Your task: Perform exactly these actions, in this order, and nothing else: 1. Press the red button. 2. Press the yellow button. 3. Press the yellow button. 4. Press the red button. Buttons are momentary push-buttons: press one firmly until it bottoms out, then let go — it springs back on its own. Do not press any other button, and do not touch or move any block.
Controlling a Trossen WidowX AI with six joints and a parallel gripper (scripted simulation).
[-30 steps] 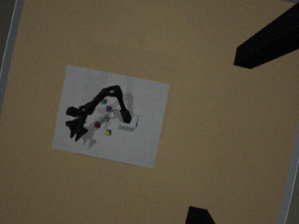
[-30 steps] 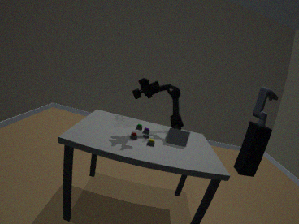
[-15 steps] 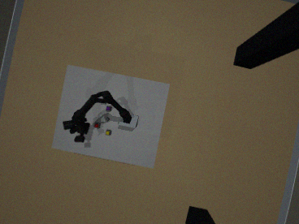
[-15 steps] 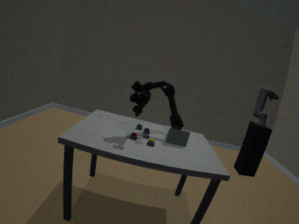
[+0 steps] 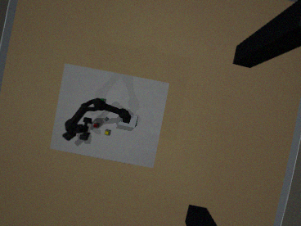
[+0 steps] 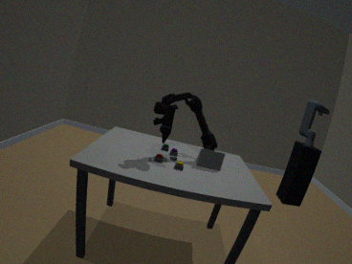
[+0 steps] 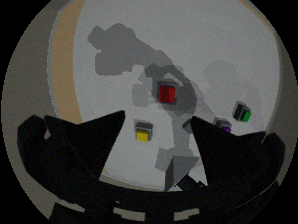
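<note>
Right now the red button is 90 mm below my gripper tip and 10 mm to the right of it. From my gripper tip the other things lie so: yellow button 120 mm behind, 90 mm below, 40 mm to the left; then green button 270 mm to the right, 90 mm below, 10 mm behind.
</note>
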